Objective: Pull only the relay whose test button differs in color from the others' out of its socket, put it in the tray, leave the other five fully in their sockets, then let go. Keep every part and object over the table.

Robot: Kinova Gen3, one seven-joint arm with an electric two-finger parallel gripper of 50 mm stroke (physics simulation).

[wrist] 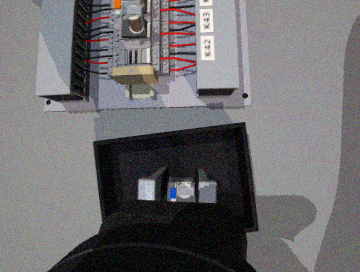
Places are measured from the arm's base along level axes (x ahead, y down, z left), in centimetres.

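Pixels of known places: gripper, fingertip midpoint: [181, 178].
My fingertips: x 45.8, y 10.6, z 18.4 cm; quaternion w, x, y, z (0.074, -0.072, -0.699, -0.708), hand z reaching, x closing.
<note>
Behind a point stands the place of what it marks.
My gripper [181, 178] @[y 10.6, x 45.8, z 18.4 cm] is shut on a relay [184, 190] @[y 9.9, x 45.7, z 19.4 cm] with a blue test button, which sits between the two fingertips over the black tray [170, 135] @[y 10.9, x 46.2, z 13.8 cm]. How far the relay's underside is from the tray floor cannot be told. Another relay [134, 24] @[y 8.9, x 47.6, z 2.5 cm] stands in the socket row at the top, with an orange button [117, 4] @[y 7.3, x 48.5, z 1.3 cm] at the upper left, partly cut off by the view's edge. An empty socket [133, 57] @[y 11.2, x 48.7, z 4.5 cm] shows at the near end of the row, beside label K42. The remaining relays are outside the view.
The mounting plate [175, 100] @[y 14.1, x 45.1, z 9.5 cm] lies beyond the tray. It carries a slotted wire duct [60, 45] @[y 10.1, x 56.5, z 1.8 cm] on the left and a labelled duct [220, 70] @[y 10.1, x 40.0, z 8.3 cm] on the right, with red and black wires beside the sockets. A tan end block [134, 74] @[y 10.4, x 48.7, z 6.9 cm] closes the row. Shadows fall right of the tray.
</note>
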